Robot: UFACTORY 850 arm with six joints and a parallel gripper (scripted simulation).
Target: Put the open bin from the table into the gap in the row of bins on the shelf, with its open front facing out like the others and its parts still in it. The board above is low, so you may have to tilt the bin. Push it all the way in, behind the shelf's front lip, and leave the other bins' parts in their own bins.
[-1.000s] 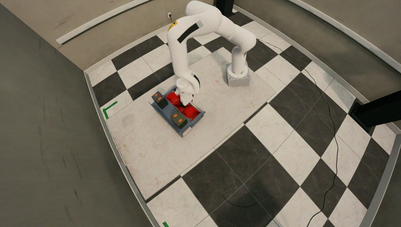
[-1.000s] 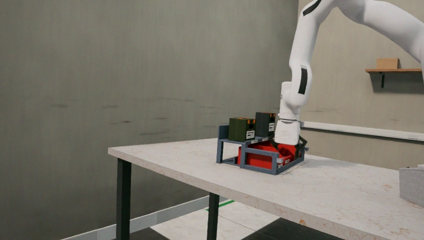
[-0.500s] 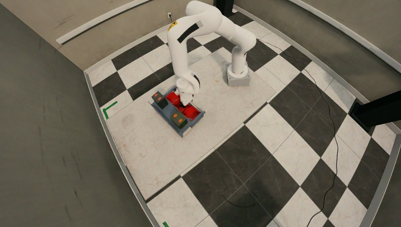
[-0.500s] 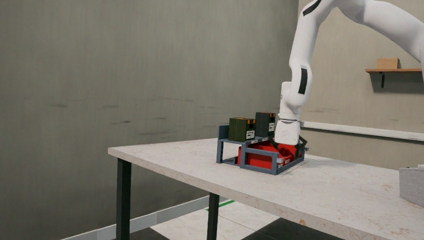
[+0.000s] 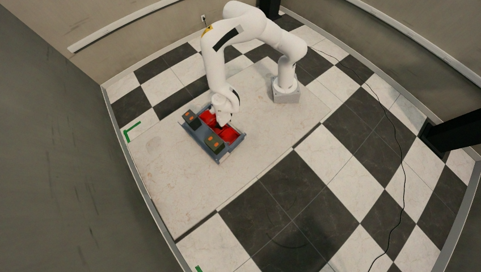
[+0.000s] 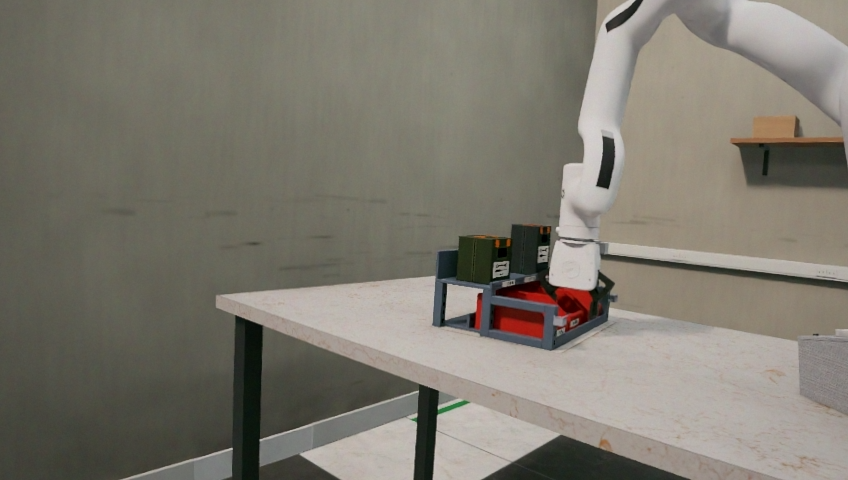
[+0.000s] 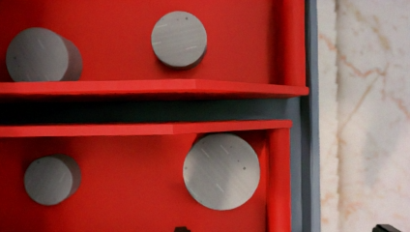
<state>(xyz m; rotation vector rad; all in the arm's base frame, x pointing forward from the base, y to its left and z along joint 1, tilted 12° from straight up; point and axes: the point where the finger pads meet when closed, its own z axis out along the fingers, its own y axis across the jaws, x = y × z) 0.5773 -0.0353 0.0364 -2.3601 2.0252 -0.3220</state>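
My hand is 40 mm to the left of the large grey disc, 30 mm short of it and 30 mm above it. From my hand the other things lie so: red open bin (80 mm ahead, 10 mm below); grey-blue shelf (100 mm ahead, 20 mm above); dark grey box (180 mm ahead, 110 mm to the right, 110 mm above).
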